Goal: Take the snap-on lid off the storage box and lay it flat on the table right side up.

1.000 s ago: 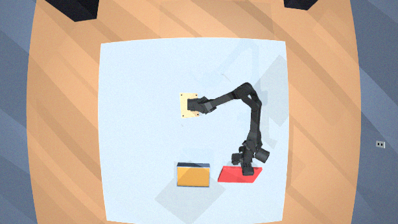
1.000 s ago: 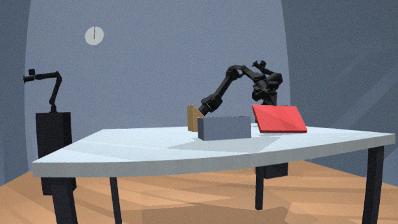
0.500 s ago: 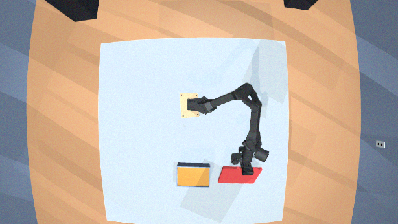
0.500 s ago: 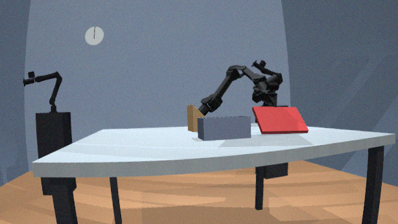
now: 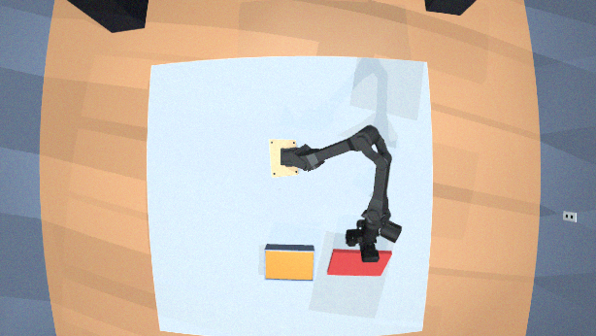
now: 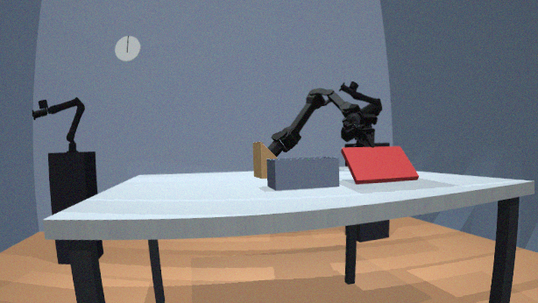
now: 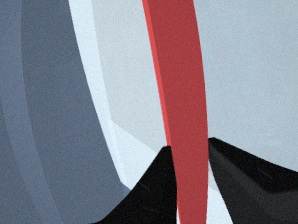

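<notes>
The lid is 7 cm ahead of my gripper tip, 1 cm to the right of it and 5 cm below it. From my gripper tip the other things lie so: grey-blue storage box: 6 cm ahead, 29 cm to the right, 6 cm below.
</notes>
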